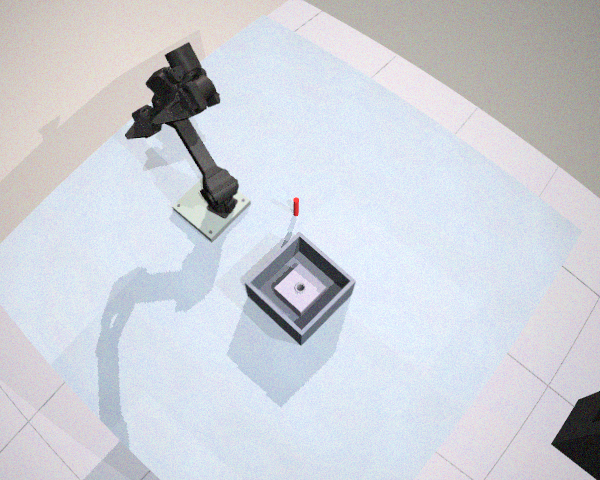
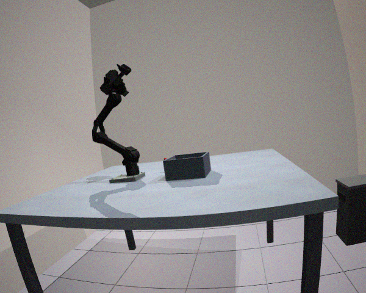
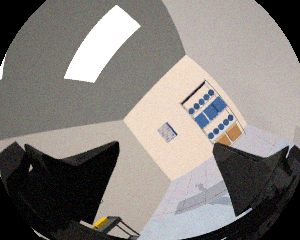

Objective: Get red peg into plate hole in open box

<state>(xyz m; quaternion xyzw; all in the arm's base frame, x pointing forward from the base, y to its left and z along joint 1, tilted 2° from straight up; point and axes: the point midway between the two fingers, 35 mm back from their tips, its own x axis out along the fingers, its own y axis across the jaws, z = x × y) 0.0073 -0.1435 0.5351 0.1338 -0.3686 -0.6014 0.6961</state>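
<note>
Now: gripper tip 190 mm short of the red peg, 250 mm to the right of it and 530 mm above it. Also, from my gripper tip: pale plate: 320 mm ahead, 60 mm to the left, 530 mm below; then dark grey box: 320 mm ahead, 60 mm to the left, 540 mm below.
</note>
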